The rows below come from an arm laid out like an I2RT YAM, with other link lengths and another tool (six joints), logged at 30 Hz.
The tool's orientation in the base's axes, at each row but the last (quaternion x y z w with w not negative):
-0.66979, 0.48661, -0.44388, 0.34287
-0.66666, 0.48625, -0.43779, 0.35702
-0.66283, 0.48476, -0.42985, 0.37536
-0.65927, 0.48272, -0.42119, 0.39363
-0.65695, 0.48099, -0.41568, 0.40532
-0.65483, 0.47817, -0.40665, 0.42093
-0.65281, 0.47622, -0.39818, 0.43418
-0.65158, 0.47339, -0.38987, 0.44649
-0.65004, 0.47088, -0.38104, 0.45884
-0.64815, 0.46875, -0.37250, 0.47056
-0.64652, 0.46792, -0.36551, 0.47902
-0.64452, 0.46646, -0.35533, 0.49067
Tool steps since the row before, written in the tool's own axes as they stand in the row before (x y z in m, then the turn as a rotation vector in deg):
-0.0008, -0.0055, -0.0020, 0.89, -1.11, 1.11
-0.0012, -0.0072, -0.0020, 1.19, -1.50, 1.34
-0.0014, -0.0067, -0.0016, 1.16, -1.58, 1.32
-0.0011, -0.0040, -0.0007, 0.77, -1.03, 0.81
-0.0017, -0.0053, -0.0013, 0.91, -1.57, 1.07
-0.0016, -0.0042, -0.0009, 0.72, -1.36, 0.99
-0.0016, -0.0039, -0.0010, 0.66, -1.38, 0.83
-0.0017, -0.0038, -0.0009, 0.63, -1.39, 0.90
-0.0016, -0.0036, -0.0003, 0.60, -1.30, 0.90
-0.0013, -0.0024, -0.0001, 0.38, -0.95, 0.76
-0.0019, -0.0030, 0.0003, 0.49, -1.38, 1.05
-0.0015, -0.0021, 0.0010, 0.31, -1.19, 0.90
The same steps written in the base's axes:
-0.0001, 0.0023, 0.0054, 1.53, -0.50, 0.81
0.0004, 0.0030, 0.0069, 1.92, -0.67, 1.15
0.0004, 0.0029, 0.0064, 1.92, -0.62, 1.22
0.0004, 0.0019, 0.0037, 1.21, -0.42, 0.82
0.0000, 0.0026, 0.0051, 1.64, -0.41, 1.26
0.0000, 0.0022, 0.0040, 1.46, -0.28, 1.06
-0.0002, 0.0020, 0.0038, 1.31, -0.25, 1.12
-0.0002, 0.0020, 0.0037, 1.37, -0.20, 1.11
0.0002, 0.0020, 0.0034, 1.34, -0.19, 1.02
0.0002, 0.0015, 0.0023, 1.05, -0.05, 0.71
0.0005, 0.0022, 0.0028, 1.46, -0.03, 1.05
0.0010, 0.0019, 0.0018, 1.22, 0.08, 0.91

